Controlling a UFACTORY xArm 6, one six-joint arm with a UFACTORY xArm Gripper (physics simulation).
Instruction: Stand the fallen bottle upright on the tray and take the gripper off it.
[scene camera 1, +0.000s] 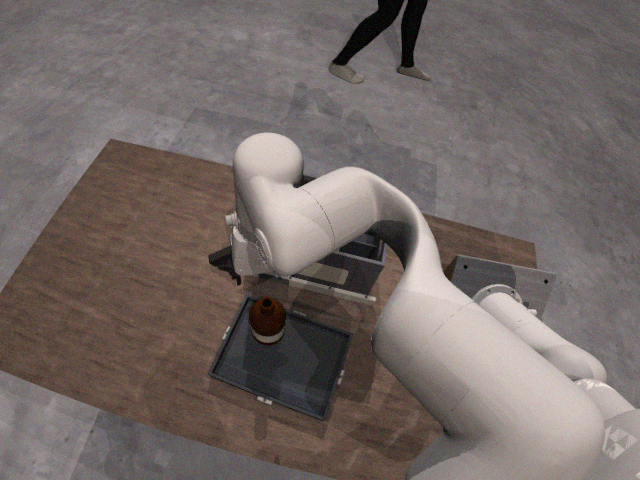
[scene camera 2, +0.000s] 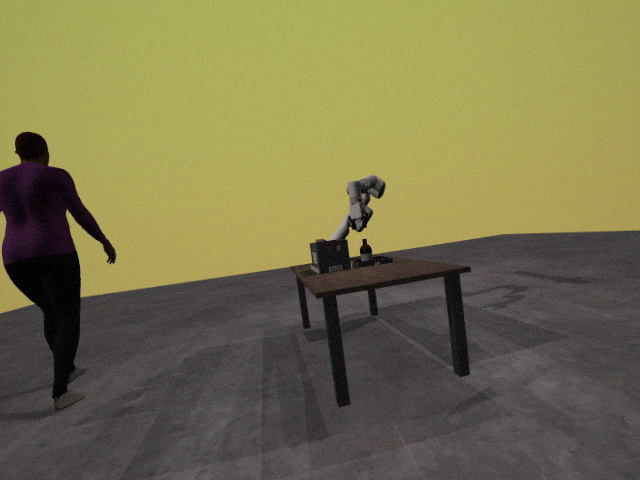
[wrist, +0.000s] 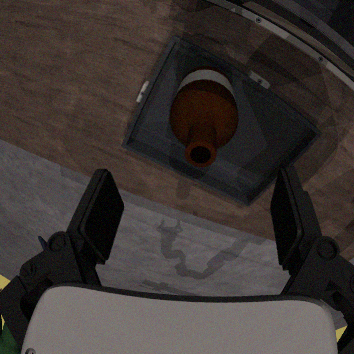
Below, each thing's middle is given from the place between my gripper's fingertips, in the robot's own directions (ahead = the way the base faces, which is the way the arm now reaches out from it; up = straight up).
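Scene:
My hand is 140 mm above the brown bottle (scene camera 1: 267, 316), and it is also 30 mm to the right of the bottle and 10 mm past it. As for the pale strip (scene camera 1: 272, 276), it is 210 mm below my hand, 80 mm to the right of it and 90 mm behind it.

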